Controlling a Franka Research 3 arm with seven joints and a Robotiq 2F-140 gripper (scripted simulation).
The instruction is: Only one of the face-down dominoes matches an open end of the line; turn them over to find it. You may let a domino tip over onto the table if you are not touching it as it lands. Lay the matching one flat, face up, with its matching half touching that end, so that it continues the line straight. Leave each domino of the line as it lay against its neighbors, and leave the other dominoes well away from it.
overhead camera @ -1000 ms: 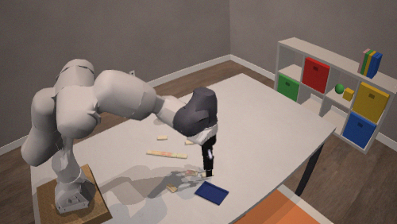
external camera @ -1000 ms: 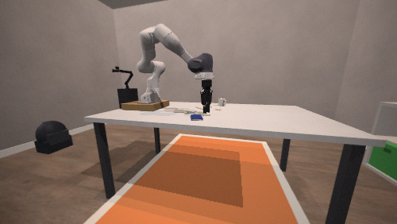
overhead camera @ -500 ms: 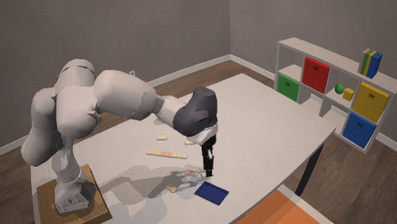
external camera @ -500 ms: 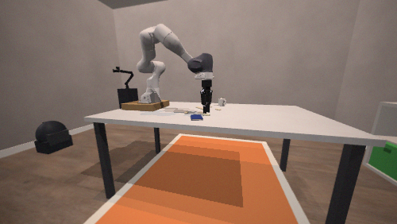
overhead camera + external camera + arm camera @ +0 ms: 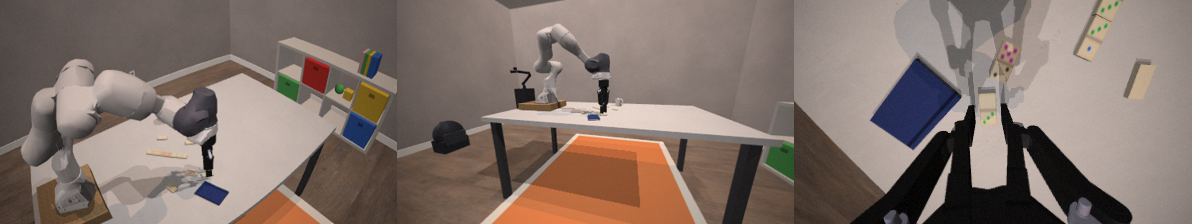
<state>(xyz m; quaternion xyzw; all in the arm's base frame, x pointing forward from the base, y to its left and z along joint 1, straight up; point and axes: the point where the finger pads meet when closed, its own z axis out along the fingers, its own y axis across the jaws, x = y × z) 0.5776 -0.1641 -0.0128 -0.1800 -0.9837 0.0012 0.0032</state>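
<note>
Now: hand 10 cm to the left of the blue book, 5 cm past it and 5 cm above it. Round my hand: cream domino (23 cm to the left, 5 cm below, 5 cm ahead); white mug (48 cm to the left, 6 cm ahead, 2 cm below).
</note>
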